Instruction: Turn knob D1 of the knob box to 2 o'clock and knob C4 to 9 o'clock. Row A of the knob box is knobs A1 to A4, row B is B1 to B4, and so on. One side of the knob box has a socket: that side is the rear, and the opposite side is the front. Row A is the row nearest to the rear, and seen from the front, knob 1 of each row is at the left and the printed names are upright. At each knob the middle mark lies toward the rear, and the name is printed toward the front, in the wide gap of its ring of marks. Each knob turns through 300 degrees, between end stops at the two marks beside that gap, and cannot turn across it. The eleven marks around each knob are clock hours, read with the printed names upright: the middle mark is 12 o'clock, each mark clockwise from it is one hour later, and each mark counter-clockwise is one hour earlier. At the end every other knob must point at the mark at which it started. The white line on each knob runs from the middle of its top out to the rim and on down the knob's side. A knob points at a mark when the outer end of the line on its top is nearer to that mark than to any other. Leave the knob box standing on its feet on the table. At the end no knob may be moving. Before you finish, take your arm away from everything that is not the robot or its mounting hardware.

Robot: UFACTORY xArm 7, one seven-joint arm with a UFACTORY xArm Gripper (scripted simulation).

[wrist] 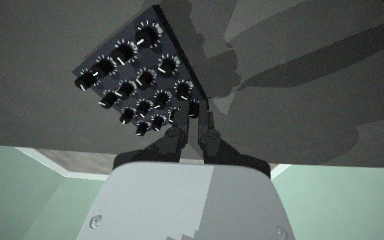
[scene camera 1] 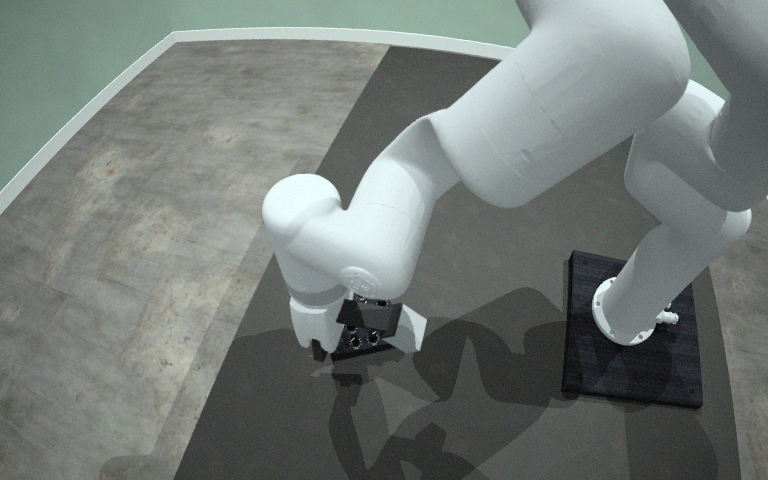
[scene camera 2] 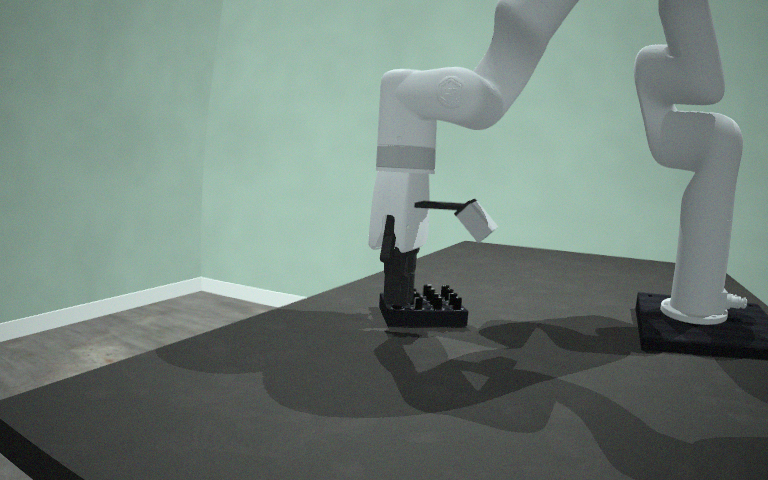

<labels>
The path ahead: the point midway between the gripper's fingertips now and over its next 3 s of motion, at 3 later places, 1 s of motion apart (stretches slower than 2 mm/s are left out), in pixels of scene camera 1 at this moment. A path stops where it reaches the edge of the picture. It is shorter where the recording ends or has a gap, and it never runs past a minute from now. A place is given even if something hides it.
My gripper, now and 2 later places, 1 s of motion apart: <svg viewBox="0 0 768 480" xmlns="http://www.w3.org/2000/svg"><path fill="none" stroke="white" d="M337 344L334 334L321 290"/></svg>
</labels>
